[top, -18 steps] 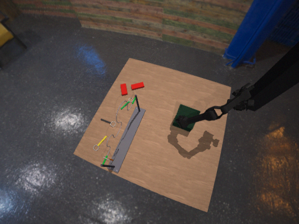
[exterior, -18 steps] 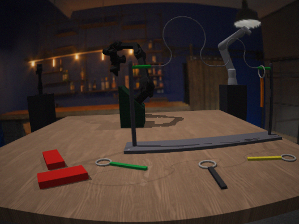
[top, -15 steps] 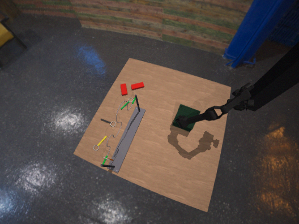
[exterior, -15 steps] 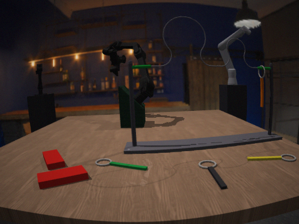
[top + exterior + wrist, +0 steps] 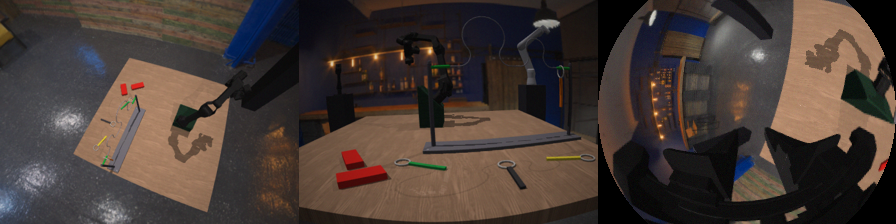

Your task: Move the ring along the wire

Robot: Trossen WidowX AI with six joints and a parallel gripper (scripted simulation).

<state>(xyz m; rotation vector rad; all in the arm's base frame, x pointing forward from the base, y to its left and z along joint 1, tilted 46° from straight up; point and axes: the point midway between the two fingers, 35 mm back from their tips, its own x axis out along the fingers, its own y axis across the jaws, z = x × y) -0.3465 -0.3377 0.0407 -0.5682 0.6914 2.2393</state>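
Now: gripper tip 780 mm short of the ring with orange handle, 750 mm to the right of it and 160 mm above it. From my gripper tip the other things lie so: yellow-handled ring: 1010 mm ahead, 670 mm to the left, 400 mm below; then black-handled ring: 1020 mm ahead, 440 mm to the left, 400 mm below; then green-handled ring: 930 mm ahead, 160 mm to the left, 400 mm below.
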